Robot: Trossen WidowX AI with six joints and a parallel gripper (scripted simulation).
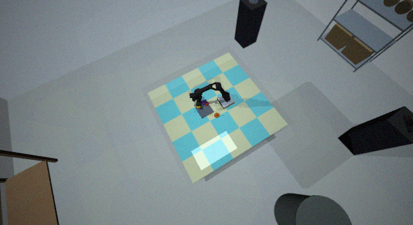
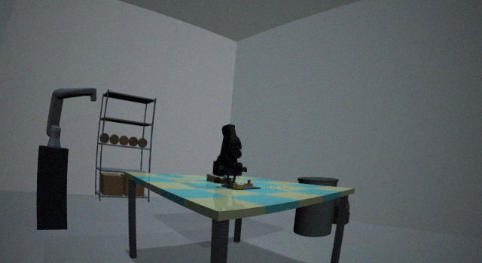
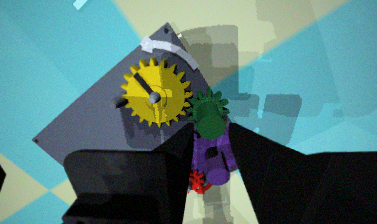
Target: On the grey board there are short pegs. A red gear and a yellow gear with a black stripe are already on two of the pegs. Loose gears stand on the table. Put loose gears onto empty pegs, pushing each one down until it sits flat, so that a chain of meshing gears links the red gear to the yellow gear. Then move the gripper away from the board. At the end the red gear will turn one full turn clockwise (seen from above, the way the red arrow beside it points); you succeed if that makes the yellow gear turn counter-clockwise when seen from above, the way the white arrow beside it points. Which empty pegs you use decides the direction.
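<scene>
Now: the green gear 20 mm below my gripper tip. Also, from my gripper tip: purple gear (40 mm behind, 20 mm to the left, 20 mm below); then red gear (60 mm behind, 60 mm to the left, 30 mm below); then white arrow (60 mm ahead, 30 mm below).
</scene>
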